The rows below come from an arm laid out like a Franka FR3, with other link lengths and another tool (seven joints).
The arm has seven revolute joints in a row. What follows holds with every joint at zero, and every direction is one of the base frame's.
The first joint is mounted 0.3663 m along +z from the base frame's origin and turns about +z.
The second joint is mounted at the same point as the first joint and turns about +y.
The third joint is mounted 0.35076 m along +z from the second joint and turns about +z.
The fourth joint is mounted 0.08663 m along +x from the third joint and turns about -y.
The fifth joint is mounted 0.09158 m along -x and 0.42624 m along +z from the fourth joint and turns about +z.
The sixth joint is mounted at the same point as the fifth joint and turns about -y.
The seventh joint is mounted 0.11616 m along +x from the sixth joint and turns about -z.
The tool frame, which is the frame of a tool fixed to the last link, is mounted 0.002 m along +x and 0.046 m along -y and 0.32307 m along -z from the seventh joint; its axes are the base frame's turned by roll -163.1, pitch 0 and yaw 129.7 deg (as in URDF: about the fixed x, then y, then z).
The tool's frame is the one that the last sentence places.
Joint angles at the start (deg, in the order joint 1, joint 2, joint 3, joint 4, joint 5, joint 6, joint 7):
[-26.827 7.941 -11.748 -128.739 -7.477 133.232 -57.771]
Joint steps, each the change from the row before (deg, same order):
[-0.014 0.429 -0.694 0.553 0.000 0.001 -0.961]
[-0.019 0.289 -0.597 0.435 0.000 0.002 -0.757]
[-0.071 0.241 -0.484 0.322 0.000 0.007 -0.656]
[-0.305 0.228 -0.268 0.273 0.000 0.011 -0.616]
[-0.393 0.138 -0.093 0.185 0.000 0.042 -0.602]
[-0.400 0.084 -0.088 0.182 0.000 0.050 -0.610]
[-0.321 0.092 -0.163 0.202 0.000 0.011 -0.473]
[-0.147 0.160 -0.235 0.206 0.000 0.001 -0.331]
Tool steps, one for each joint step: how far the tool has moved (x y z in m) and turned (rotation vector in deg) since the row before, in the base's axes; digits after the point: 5 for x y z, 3 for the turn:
[-0.00199 -0.00828 0.00045 -0.128 0.058 0.268]
[-0.00195 -0.00712 0.00093 -0.136 0.011 0.155]
[-0.00230 -0.00602 0.00044 -0.090 0.042 0.113]
[-0.00282 -0.00581 0.00006 -0.044 0.050 0.052]
[-0.00236 -0.00473 0.00023 -0.023 -0.001 0.124]
[-0.00221 -0.00484 0.00081 -0.051 -0.051 0.131]
[-0.00241 -0.00487 0.00086 -0.066 -0.030 -0.004]
[-0.00199 -0.00401 0.00020 -0.058 0.031 -0.042]

